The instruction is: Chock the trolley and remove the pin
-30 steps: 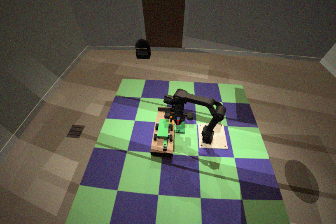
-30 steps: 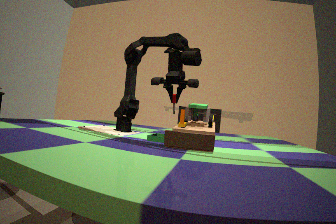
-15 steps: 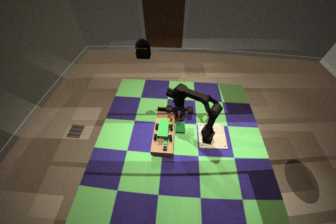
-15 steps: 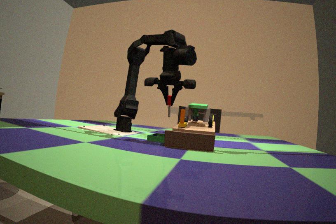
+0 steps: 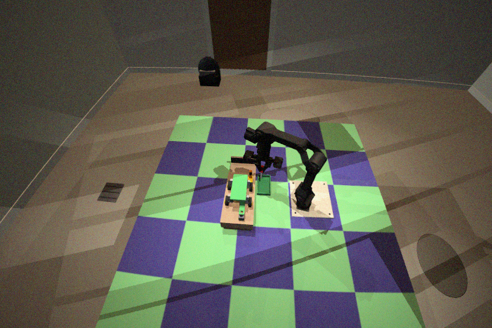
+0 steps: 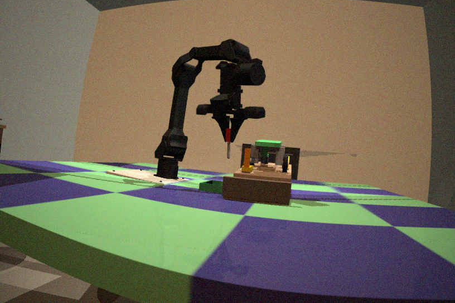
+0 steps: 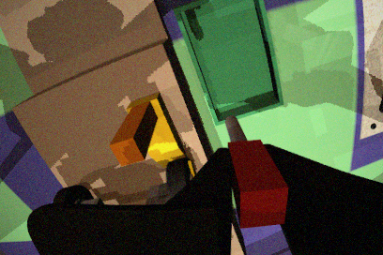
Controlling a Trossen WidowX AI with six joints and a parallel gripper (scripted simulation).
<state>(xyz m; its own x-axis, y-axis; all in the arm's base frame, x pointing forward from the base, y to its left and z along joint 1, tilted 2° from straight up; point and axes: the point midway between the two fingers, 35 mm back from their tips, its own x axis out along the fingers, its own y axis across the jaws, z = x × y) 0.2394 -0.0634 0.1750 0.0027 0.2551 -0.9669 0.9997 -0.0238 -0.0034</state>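
Right now my gripper tip is right at the red-headed stop pin. From my gripper tip the other things lie so: yellow chock (6 cm below, 5 cm ahead, 3 cm to the left); green tray (14 cm below, 2 cm behind); trolley (12 cm to the left, 8 cm ahead, 3 cm below).
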